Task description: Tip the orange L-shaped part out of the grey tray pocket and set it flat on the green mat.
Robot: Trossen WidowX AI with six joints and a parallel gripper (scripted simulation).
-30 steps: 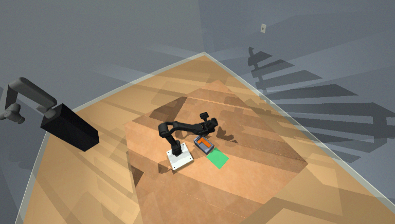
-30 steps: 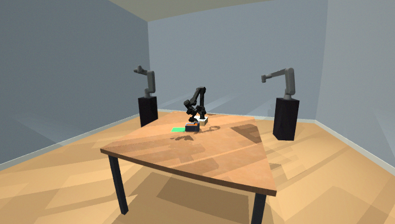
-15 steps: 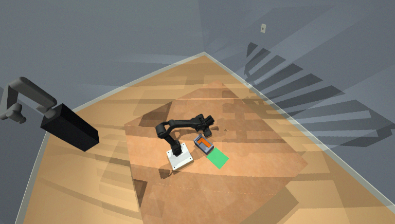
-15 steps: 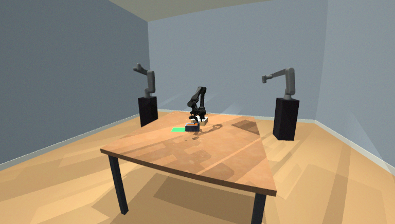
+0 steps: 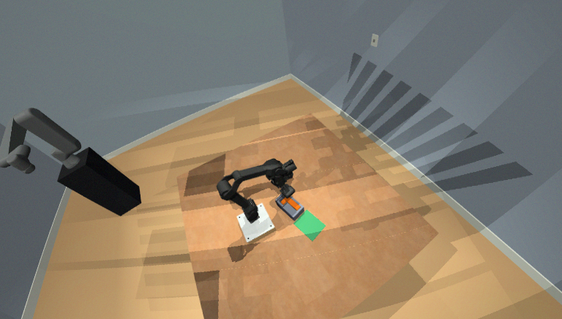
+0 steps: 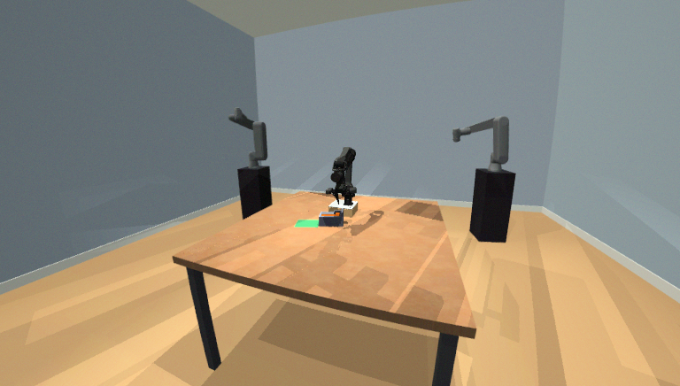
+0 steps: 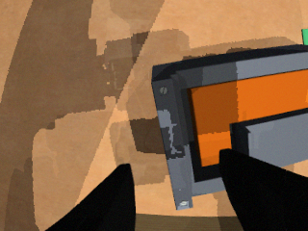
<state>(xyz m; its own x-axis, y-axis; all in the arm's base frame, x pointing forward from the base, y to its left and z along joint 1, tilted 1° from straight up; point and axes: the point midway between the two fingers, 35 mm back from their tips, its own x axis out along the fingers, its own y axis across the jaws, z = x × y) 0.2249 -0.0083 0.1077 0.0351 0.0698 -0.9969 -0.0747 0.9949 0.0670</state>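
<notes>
The orange l-shaped part lies 9 cm below my gripper tip, 6 cm to the right of it and 1 cm behind it. Also, from my gripper tip: green mat 23 cm to the right, 15 cm below, 1 cm ahead.
</notes>
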